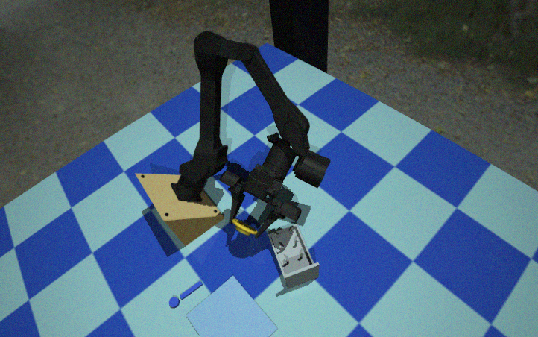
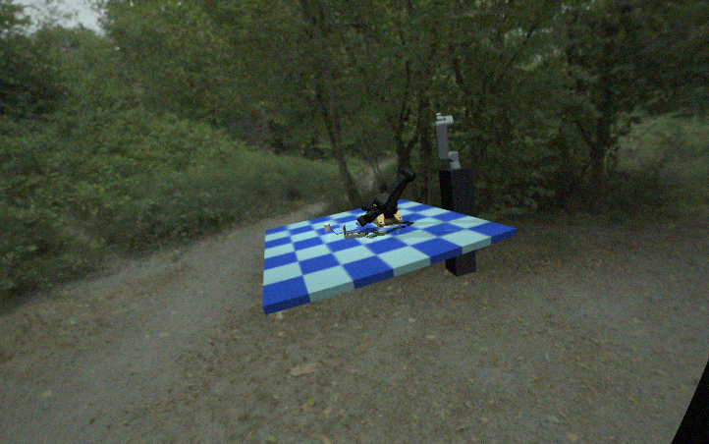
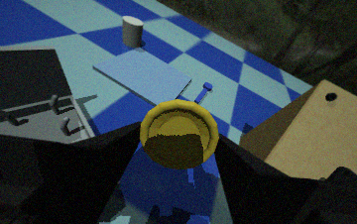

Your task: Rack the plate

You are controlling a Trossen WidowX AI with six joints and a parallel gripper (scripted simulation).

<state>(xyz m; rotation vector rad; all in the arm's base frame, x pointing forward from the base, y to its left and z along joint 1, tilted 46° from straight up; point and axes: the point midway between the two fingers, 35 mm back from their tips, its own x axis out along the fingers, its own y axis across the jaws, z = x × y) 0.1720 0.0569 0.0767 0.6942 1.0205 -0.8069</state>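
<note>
Now: gripper tip 9 cm short of the grey dish rack, 7 cm to the right of it and 5 cm above it. Also, from my gripper tip: light blue mat 13 cm ahead, 12 cm to the right, 7 cm below; yellow plate 1 cm to the left; blue spoon 2 cm ahead, 19 cm to the right, 7 cm below.
</note>
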